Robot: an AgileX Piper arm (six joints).
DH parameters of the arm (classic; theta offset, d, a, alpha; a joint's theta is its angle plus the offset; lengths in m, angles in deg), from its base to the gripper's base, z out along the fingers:
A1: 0 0.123 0 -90
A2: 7.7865 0 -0.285 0
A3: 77.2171 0 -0.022 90
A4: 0 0.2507 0 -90
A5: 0 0 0 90
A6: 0 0.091 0 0
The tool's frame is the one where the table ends.
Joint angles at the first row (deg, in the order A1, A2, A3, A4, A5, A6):
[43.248 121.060 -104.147 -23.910 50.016 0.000]
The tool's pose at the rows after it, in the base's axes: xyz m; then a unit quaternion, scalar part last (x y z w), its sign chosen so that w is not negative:
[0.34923, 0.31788, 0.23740, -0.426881, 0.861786, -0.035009, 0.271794]
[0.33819, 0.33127, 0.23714, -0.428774, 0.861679, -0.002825, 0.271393]
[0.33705, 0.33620, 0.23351, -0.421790, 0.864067, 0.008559, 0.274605]
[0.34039, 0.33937, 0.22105, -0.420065, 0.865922, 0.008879, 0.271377]
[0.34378, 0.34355, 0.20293, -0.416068, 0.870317, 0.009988, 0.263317]
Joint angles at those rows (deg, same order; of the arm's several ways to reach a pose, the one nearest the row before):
[44.846 121.060 -104.149 -17.387 50.235 0.000]
[46.430 121.059 -104.147 -14.054 49.108 0.001]
[46.813 121.587 -104.146 -13.416 47.875 1.159]
[46.761 123.195 -104.148 -13.536 46.659 1.746]
[46.760 125.459 -104.149 -13.486 45.322 2.741]

